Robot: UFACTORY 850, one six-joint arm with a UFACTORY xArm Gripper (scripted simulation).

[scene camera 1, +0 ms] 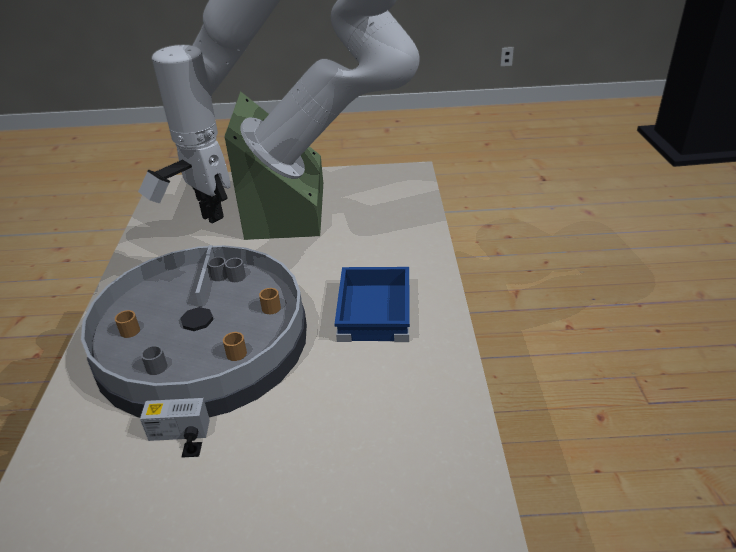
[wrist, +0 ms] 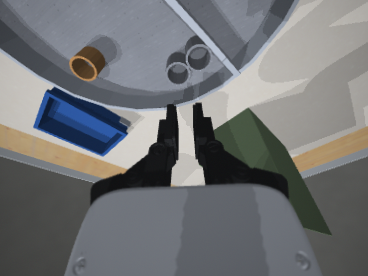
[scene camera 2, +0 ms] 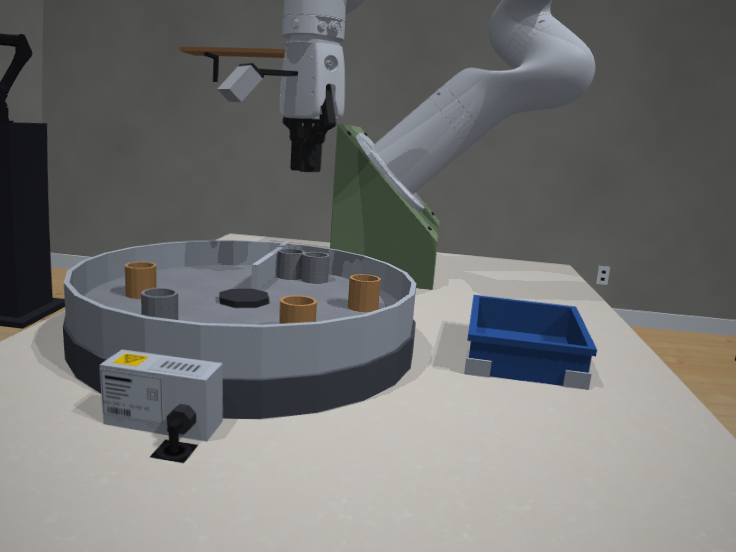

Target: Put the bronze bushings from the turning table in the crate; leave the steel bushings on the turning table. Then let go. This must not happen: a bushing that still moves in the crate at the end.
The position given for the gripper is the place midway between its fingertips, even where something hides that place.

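Gripper (scene camera 1: 213, 218), (wrist: 185, 115). Bronze bushing (scene camera 2: 137, 279). Another bronze bushing (scene camera 2: 364, 290). A further bronze bushing (scene camera 2: 293, 309). Blue crate (scene camera 2: 533, 355), (scene camera 1: 373, 304), (wrist: 100, 130). Grey turning table (scene camera 1: 166, 307), (wrist: 136, 48), (scene camera 2: 214, 293).
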